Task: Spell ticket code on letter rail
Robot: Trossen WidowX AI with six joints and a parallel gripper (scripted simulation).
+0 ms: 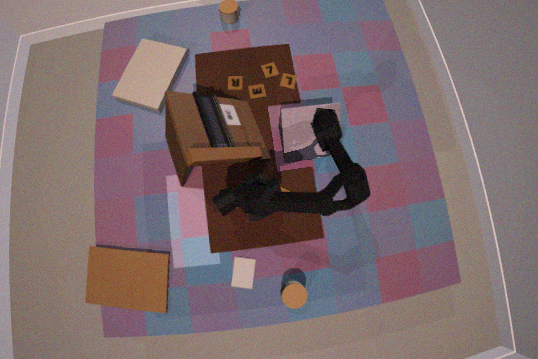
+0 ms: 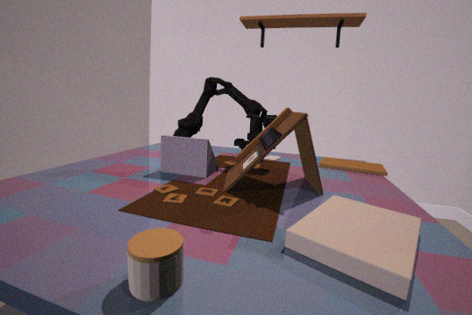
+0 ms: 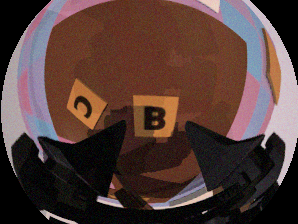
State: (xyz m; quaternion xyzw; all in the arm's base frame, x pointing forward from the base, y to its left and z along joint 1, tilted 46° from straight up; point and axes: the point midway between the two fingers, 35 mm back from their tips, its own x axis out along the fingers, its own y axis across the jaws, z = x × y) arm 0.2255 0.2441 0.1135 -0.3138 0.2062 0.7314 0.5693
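Right now my gripper tip is 20 mm above the orange letter tile. From my gripper tip the other things lie so: white ticket (80 mm ahead, 270 mm to the right, 70 mm above); then brown mat (40 mm behind, 220 mm to the right, 20 mm below); then small white card (20 mm ahead, 250 mm to the left, 20 mm below).
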